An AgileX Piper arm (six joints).
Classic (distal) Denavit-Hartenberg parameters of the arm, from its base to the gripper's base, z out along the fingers. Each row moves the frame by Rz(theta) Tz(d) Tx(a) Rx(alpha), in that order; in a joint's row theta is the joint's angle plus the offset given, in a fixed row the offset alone. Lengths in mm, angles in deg.
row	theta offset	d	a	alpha
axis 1	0	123	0	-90
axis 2	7.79	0	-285.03	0
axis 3	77.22	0	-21.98	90
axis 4	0	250.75	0	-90
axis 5	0	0	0	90
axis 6	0	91	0	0
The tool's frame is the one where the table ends.
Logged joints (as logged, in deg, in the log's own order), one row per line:
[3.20, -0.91, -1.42, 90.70, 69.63, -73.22]
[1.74, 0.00, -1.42, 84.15, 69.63, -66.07]
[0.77, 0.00, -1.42, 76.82, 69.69, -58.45]
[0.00, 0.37, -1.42, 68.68, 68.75, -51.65]
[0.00, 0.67, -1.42, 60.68, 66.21, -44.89]
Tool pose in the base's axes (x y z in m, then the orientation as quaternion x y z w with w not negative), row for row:
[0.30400, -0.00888, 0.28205, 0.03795, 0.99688, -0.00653, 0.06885]
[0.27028, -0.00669, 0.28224, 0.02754, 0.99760, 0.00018, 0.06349]
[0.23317, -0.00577, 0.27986, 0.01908, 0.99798, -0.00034, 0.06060]
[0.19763, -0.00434, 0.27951, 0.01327, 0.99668, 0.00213, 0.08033]
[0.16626, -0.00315, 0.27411, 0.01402, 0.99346, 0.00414, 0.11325]
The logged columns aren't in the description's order. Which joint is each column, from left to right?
Columns, left to right: axis 6, axis 4, axis 1, axis 2, axis 5, axis 3.
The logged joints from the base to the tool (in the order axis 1, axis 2, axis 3, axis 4, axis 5, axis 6), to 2 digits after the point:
[-1.42, 90.70, -73.22, -0.91, 69.63, 3.20]
[-1.42, 84.15, -66.07, 0.00, 69.63, 1.74]
[-1.42, 76.82, -58.45, 0.00, 69.69, 0.77]
[-1.42, 68.68, -51.65, 0.37, 68.75, 0.00]
[-1.42, 60.68, -44.89, 0.67, 66.21, 0.00]

